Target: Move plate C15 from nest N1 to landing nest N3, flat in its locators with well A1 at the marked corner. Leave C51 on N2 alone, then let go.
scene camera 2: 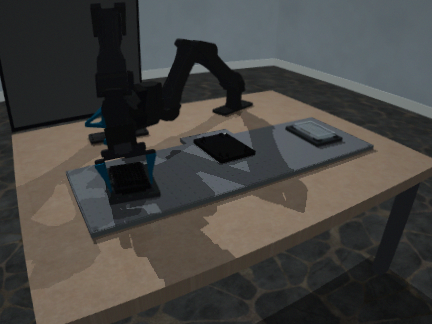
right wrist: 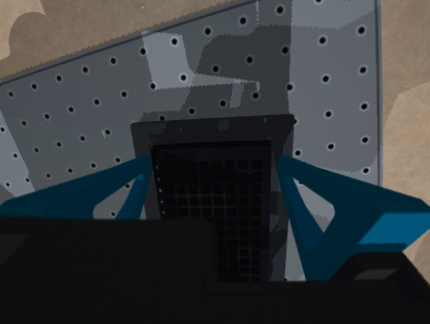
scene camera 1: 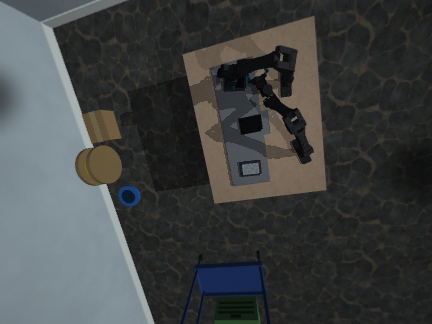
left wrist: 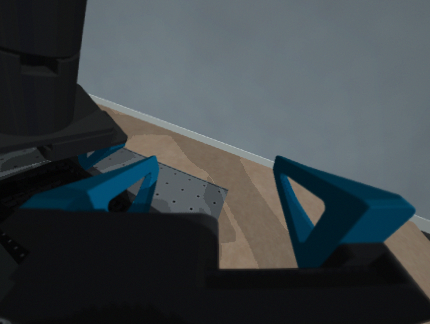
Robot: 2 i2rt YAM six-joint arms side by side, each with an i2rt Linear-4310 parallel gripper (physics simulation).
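Observation:
A dark many-welled plate [scene camera 2: 130,172] [right wrist: 235,200] sits in a black nest [scene camera 2: 142,194] [right wrist: 212,131] at the board's left end in scene camera 2. My right gripper [scene camera 1: 234,85] [scene camera 2: 130,184] [right wrist: 214,162] is open, with one finger beside each long side of this plate. A black nest [scene camera 1: 250,124] [scene camera 2: 224,146] with no visible plate is at mid-board. A pale plate [scene camera 1: 250,168] [scene camera 2: 316,128] sits in the nest at the other end. Labels and the A1 mark are not legible. My left gripper [scene camera 1: 257,74] [left wrist: 215,162] is open and empty beside the right arm's wrist, partly hidden in scene camera 2.
The nests stand on a grey perforated board [scene camera 1: 232,150] [scene camera 2: 260,175] [right wrist: 330,95] on a wooden table [scene camera 1: 300,180] [scene camera 2: 240,225]. The two arms are close together near the dark plate. A blue-framed cart [scene camera 1: 230,266] and a blue bin [scene camera 1: 129,196] stand on the floor.

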